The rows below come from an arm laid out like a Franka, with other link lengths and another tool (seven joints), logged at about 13 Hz.
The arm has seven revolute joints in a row. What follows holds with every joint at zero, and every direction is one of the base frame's.
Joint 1 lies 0.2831 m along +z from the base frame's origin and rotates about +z.
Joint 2 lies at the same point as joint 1 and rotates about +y.
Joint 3 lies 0.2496 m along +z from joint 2 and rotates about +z.
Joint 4 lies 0.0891 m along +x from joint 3 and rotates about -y.
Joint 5 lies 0.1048 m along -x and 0.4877 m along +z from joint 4 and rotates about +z.
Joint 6 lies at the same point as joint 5 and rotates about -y.
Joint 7 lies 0.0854 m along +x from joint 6 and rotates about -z.
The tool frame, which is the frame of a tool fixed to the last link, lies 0.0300 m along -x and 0.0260 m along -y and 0.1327 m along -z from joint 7; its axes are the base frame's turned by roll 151.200, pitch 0.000 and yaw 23.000 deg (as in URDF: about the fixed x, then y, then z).
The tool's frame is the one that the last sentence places.
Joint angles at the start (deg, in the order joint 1, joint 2, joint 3, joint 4, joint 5, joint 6, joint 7):
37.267 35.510 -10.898 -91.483 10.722 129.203 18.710
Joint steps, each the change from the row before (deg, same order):
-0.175 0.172 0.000 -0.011 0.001 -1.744 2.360
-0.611 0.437 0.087 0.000 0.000 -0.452 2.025
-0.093 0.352 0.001 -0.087 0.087 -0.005 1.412
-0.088 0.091 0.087 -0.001 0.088 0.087 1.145
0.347 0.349 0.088 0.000 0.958 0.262 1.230
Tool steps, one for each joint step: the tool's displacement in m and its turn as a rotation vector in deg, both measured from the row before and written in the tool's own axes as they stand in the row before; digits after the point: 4 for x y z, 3 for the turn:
-0.0052 -0.0012 0.0033 0.052 -2.902 1.306
-0.0027 0.0024 0.0077 -0.057 -2.003 1.845
-0.0019 -0.0018 0.0048 -0.038 -1.136 1.182
-0.0004 -0.0012 0.0007 0.096 -0.604 1.060
-0.0017 -0.0082 0.0006 0.710 -0.808 1.163

